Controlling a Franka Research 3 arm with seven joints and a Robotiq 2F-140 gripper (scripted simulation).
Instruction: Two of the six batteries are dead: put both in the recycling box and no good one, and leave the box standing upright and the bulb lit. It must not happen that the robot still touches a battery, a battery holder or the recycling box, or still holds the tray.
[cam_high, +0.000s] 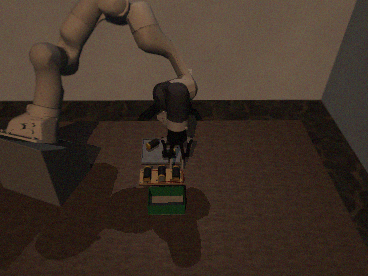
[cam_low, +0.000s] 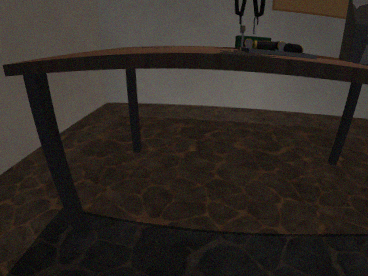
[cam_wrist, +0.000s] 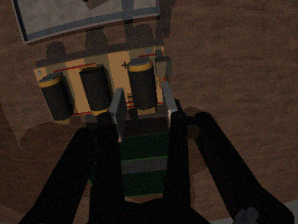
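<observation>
Right now the yellow bulb is 2 cm ahead of my hand, 4 cm to the left of it and 2 cm below it. Also, from my hand: grey tray 7 cm behind, 17 cm to the left, 9 cm below; then green recycling box 4 cm behind, 16 cm to the right, 8 cm below.
</observation>
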